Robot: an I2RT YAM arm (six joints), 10 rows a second.
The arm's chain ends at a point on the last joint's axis. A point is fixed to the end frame.
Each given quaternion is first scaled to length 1.
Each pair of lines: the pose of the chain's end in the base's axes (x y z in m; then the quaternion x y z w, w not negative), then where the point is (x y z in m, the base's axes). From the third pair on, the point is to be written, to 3 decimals.
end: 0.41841, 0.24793, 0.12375, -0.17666, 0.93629, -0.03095, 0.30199
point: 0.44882 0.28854 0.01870
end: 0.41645, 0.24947, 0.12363, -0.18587, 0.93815, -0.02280, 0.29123
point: 0.44340 0.29131 0.01812
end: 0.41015, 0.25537, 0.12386, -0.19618, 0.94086, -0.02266, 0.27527
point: 0.433 0.296 0.017
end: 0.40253, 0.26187, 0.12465, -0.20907, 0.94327, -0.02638, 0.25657
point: 0.421 0.301 0.016
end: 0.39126, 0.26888, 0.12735, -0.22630, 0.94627, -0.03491, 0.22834
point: 0.403 0.304 0.017
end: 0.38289, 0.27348, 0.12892, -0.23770, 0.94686, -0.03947, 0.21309
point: 0.391 0.307 0.017
